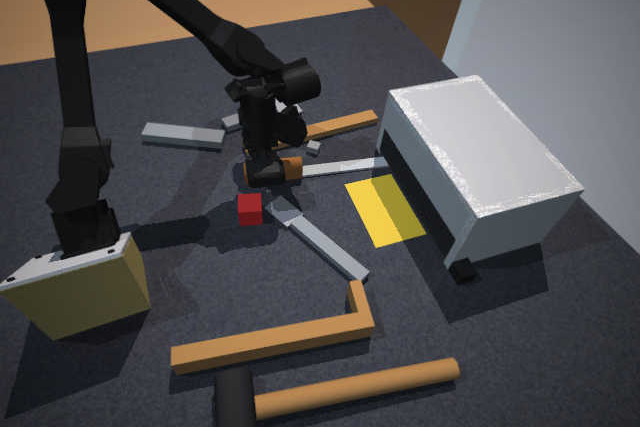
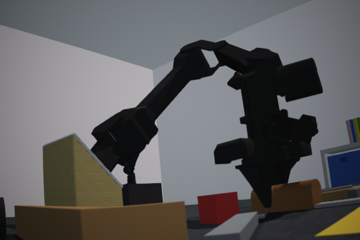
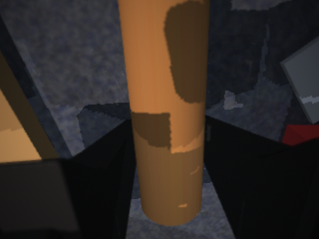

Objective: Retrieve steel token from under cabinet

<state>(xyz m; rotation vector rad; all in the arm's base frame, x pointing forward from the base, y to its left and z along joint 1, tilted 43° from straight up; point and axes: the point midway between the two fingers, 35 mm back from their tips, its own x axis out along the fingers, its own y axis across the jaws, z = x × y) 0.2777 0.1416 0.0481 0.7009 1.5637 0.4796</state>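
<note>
My gripper tip is 12 cm short of the small grey cube and 4 cm to the right of it. Also, from my gripper tip: grey t-shaped tool: 18 cm to the left, 7 cm ahead; then wooden strip: 14 cm ahead, 8 cm to the left; then red cube: 8 cm to the right, 5 cm behind, 1 cm above.
</note>
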